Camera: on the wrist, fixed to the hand. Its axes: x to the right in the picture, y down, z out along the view.
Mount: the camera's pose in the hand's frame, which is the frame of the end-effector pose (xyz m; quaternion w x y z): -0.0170 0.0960 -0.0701 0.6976 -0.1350 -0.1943 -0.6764
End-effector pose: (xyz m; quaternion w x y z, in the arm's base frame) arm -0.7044 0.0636 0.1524 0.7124 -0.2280 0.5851 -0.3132
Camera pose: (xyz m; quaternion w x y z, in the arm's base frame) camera -0.7577 0.1458 0.0830 0.3680 -0.7118 0.1578 -0.5770
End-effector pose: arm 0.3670 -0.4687 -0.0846 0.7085 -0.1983 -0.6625 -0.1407
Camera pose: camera 0.4719 -0.4179 -0.1136 0.2436 0.1868 -0.7149 -0.6282
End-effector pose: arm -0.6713 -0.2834 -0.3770 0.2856 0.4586 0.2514 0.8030
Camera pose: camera -0.7478 -0.3733 -0.3549 0.8531 0.2673 0.3217 0.3118
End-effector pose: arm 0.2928 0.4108 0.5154 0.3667 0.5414 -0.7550 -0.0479
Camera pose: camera 0.2626 0.4873 0.6029 0.1498 0.8295 -0.2253 -0.4886
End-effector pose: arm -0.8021 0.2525 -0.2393 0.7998 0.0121 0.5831 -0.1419
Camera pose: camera -0.8489 0.3612 -0.2598 0.5769 -0.5215 0.2787 -0.5636
